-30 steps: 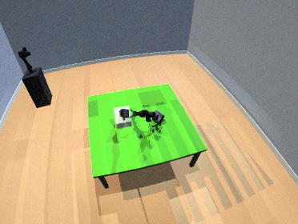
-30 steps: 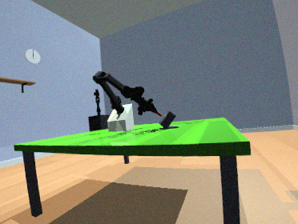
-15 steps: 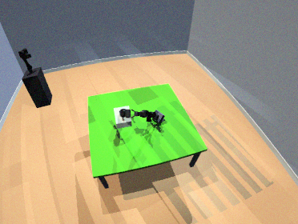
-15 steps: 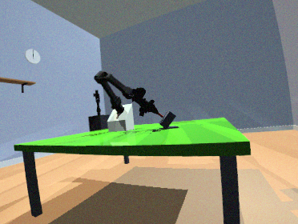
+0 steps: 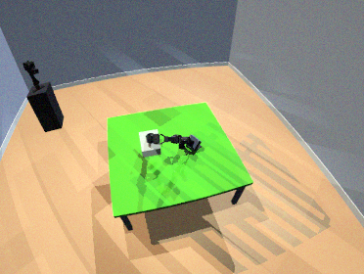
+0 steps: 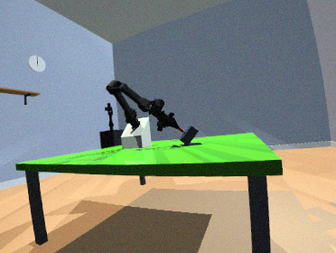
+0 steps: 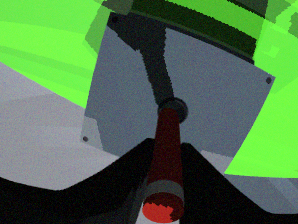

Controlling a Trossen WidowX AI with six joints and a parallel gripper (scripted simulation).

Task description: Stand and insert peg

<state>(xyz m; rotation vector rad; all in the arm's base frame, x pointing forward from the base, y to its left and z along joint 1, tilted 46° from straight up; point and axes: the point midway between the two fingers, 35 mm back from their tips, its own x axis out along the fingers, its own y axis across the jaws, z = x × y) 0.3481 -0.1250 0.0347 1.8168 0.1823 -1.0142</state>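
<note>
Now: the red peg 1 cm behind my gripper tip and 1 cm above it. Round my gripper tip: sloped panel: 5 cm ahead, 3 cm to the left, 5 cm below.
</note>
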